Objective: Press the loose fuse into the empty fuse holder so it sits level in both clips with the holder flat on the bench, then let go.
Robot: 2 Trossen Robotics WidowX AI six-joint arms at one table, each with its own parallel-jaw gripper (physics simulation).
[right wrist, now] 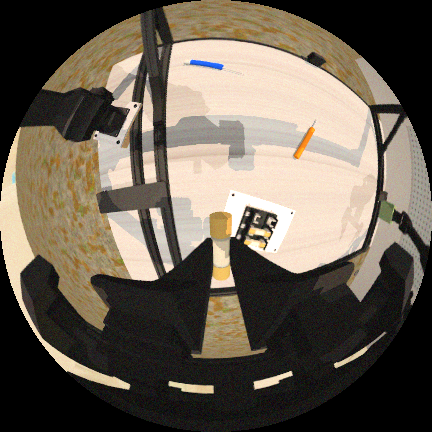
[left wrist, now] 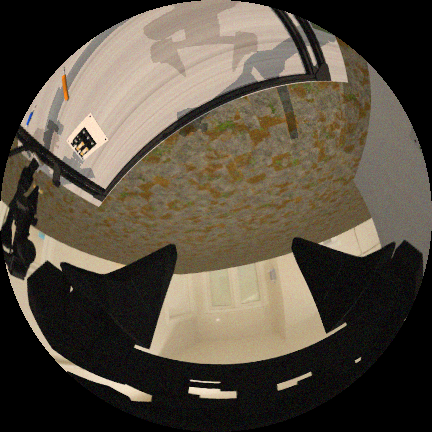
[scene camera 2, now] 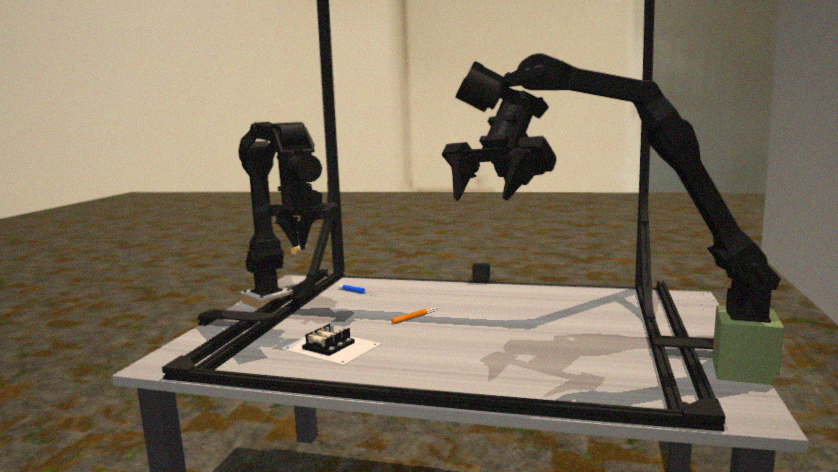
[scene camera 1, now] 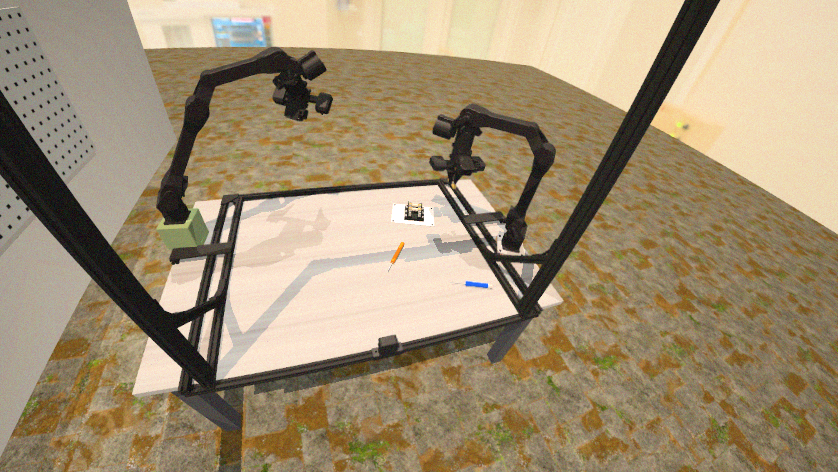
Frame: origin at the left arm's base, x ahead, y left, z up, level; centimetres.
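Where they show: left gripper, fingertip midpoint: (left wrist: 236,247) (scene camera 2: 479,199) (scene camera 1: 310,111); right gripper, fingertip midpoint: (right wrist: 220,242) (left wrist: 37,186) (scene camera 2: 299,249) (scene camera 1: 452,184); left arm's base at its link origin: (right wrist: 393,214) (scene camera 2: 748,315) (scene camera 1: 177,217); right arm's base at its link origin: (right wrist: 113,120) (scene camera 2: 266,290) (scene camera 1: 510,245).
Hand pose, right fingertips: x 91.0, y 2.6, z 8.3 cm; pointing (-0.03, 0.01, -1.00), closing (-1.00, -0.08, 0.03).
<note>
Things, the pixels of their top centre, and the offset from my right fingertips. "*": a spot on its surface instead.
- loose fuse at its top centre: (right wrist: 221,254) (scene camera 2: 298,245) (scene camera 1: 452,181) dz +1.1, dx +0.0, dy +0.3 cm
- black fuse holder at its top centre: (right wrist: 262,232) (scene camera 2: 330,331) (left wrist: 79,144) (scene camera 1: 413,207) dz -15.6, dx -10.5, dy +7.2 cm
- white plate at a spot on its surface: (scene camera 2: 360,347) (right wrist: 282,222) (left wrist: 90,125) (scene camera 1: 397,216) * dz -18.9, dx -17.0, dy +6.2 cm
- orange screwdriver at its top centre: (scene camera 2: 415,311) (right wrist: 309,135) (scene camera 1: 395,255) dz -17.8, dx -21.2, dy -15.5 cm
The loose fuse (scene camera 1: 453,185) (scene camera 2: 294,250) (right wrist: 220,226), pale with gold caps, is pinched between the fingertips of my right gripper (scene camera 1: 453,177) (scene camera 2: 298,245) (right wrist: 220,242). It hangs above the table, apart from the holder. The black fuse holder (scene camera 1: 414,212) (scene camera 2: 328,344) (left wrist: 84,142) (right wrist: 257,225) sits on a white plate (scene camera 1: 398,214) (scene camera 2: 360,347) (left wrist: 95,126) (right wrist: 284,218) on the bench. Two gold-capped fuses show in it; bare clips show beside them in the right wrist view. My left gripper (scene camera 1: 302,106) (scene camera 2: 481,198) (left wrist: 236,247) is open and empty, high above the bench.
An orange screwdriver (scene camera 1: 398,252) (scene camera 2: 409,317) (left wrist: 65,88) (right wrist: 304,143) and a blue one (scene camera 1: 476,284) (scene camera 2: 353,289) (left wrist: 30,118) (right wrist: 206,65) lie on the table. Black rails (scene camera 1: 340,189) (scene camera 2: 410,395) border it. A green block (scene camera 1: 182,229) (scene camera 2: 748,347) (right wrist: 386,211) is under the left arm's base.
</note>
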